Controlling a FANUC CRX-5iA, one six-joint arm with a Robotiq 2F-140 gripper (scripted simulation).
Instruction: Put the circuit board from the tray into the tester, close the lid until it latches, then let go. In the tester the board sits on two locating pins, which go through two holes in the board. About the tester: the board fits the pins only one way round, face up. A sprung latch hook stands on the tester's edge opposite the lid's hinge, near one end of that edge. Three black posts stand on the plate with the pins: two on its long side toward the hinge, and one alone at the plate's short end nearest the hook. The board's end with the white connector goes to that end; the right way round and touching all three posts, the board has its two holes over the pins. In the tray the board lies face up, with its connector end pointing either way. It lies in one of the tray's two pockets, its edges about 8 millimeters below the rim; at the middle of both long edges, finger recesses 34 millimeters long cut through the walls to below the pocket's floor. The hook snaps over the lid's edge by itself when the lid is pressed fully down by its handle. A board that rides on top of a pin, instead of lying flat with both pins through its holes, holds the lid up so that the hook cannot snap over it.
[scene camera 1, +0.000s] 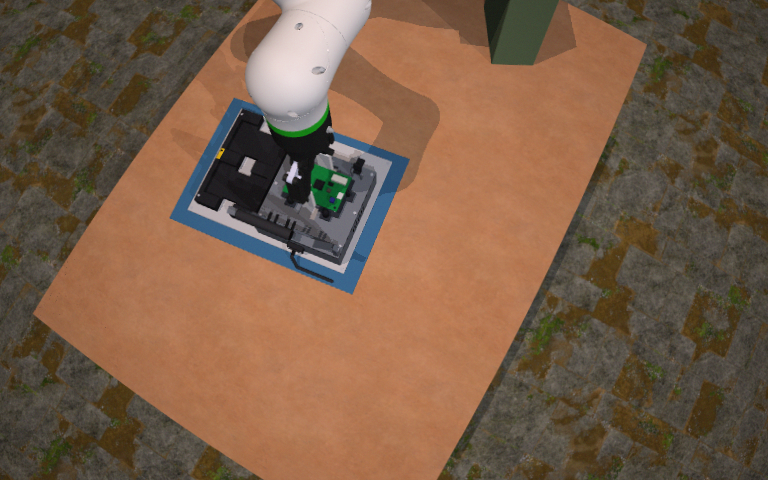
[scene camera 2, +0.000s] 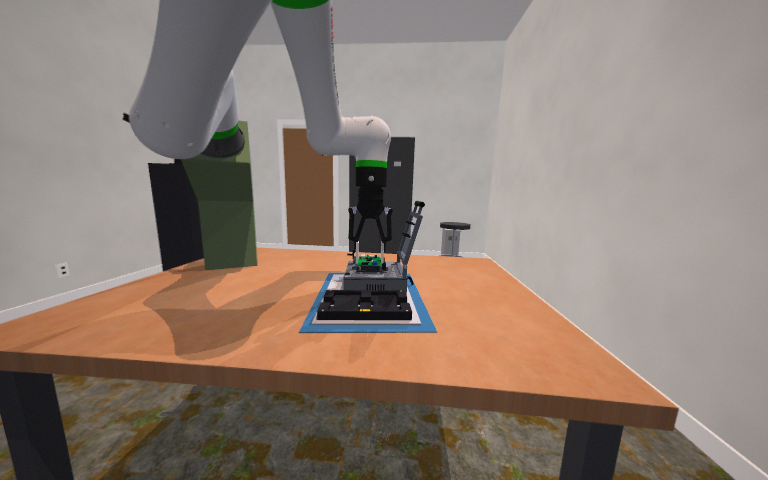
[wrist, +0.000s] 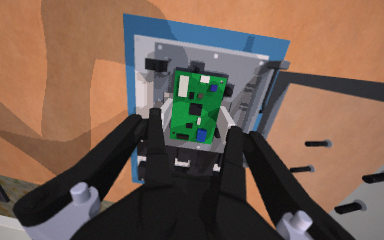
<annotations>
My gripper (scene camera 2: 369, 262): 0.83 m from the lens. A tester lid (scene camera 2: 414, 220): 0.82 m from the lens.
</annotations>
